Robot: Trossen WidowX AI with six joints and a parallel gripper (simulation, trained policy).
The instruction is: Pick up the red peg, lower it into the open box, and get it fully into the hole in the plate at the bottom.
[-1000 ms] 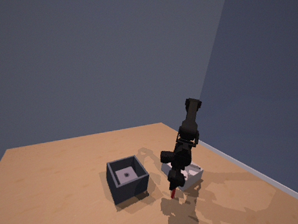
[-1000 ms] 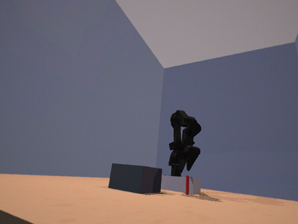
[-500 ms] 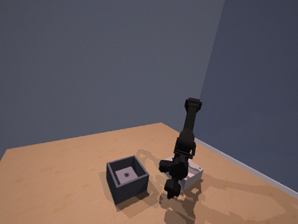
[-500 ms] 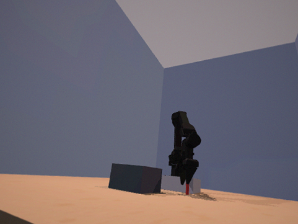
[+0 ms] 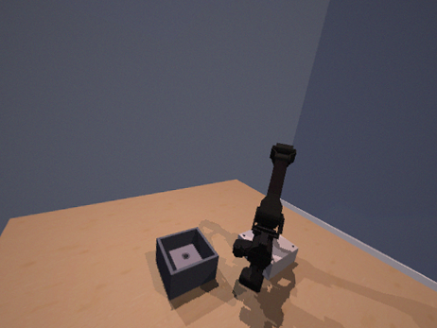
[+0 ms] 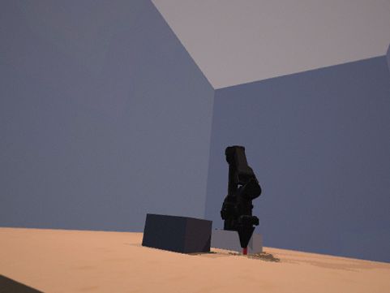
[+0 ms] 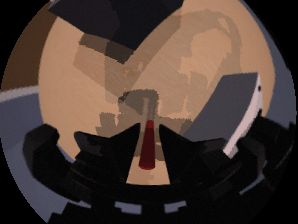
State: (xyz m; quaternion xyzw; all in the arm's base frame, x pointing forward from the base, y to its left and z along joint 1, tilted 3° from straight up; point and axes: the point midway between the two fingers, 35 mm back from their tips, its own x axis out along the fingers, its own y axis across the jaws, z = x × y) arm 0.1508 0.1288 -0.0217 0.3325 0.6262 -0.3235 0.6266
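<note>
Right now my gripper tip is 20 mm below the red peg. Round my gripper tip: dark box 180 mm ahead, 150 mm to the right, 10 mm above; then light grey plate 180 mm ahead, 150 mm to the right, 30 mm above.
</note>
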